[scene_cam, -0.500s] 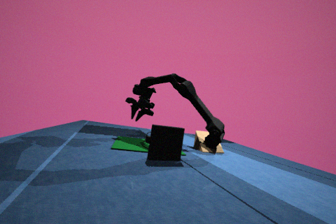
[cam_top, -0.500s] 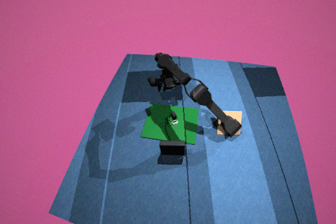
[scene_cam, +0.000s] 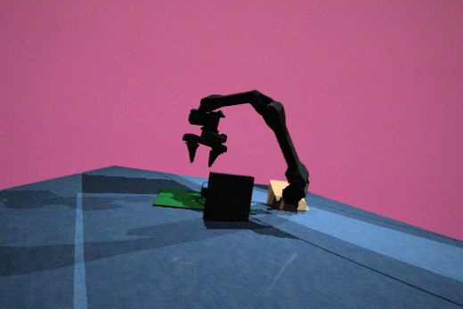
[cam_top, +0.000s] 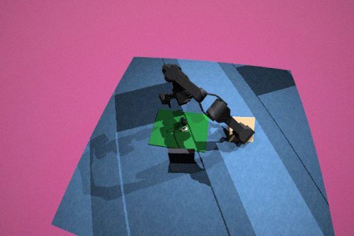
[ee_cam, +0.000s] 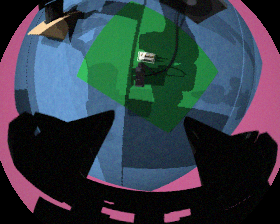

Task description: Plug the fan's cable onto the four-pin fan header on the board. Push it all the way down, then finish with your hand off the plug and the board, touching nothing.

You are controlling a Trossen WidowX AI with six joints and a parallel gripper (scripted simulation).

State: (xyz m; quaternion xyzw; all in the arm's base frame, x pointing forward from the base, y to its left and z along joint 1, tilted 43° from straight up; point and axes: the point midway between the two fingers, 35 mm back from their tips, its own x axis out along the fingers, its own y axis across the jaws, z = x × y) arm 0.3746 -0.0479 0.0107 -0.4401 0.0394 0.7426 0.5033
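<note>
The dark plug lies 10 cm below my gripper tip, 4 cm behind it and 2 cm to the left of it. Also, from my gripper tip: dark fan (24 cm to the left, 9 cm behind, 6 cm below); then green board (13 cm below, 7 cm to the left, 3 cm behind); then white four-pin header (12 cm below, 7 cm to the left, 5 cm behind).
</note>
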